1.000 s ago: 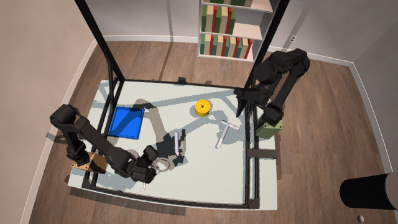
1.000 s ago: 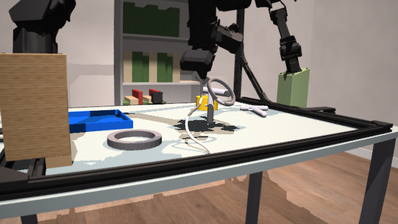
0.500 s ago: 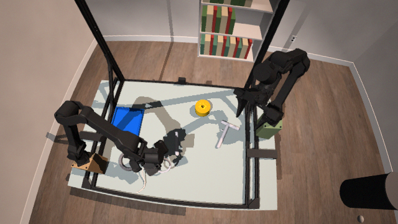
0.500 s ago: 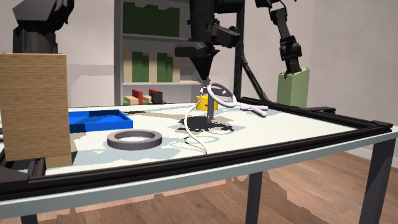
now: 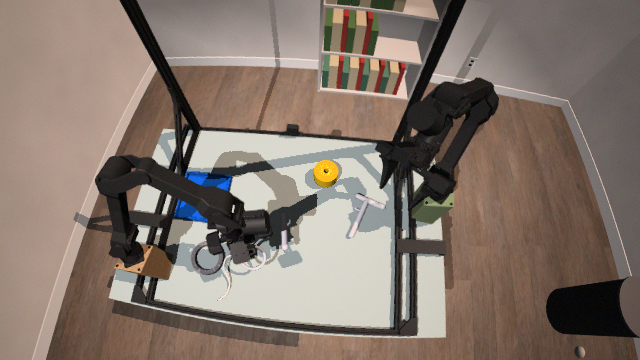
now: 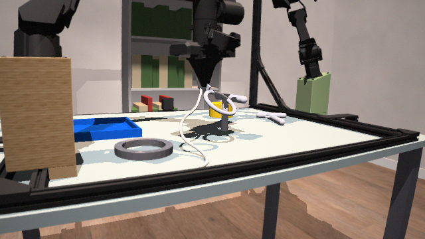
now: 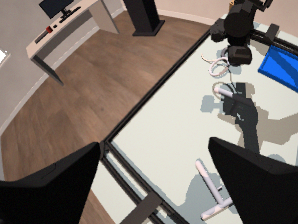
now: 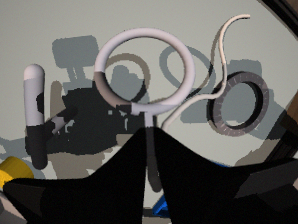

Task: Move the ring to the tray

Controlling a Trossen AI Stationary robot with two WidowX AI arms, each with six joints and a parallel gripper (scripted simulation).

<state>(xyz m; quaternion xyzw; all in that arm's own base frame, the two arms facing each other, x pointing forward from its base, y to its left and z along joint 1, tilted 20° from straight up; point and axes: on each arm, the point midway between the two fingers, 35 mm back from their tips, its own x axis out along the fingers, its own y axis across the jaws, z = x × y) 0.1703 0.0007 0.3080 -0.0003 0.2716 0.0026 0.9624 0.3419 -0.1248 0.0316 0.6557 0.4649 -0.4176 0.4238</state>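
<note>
The blue tray is 240 mm behind my right hand, 160 mm to the right of it and 150 mm below it.
</note>
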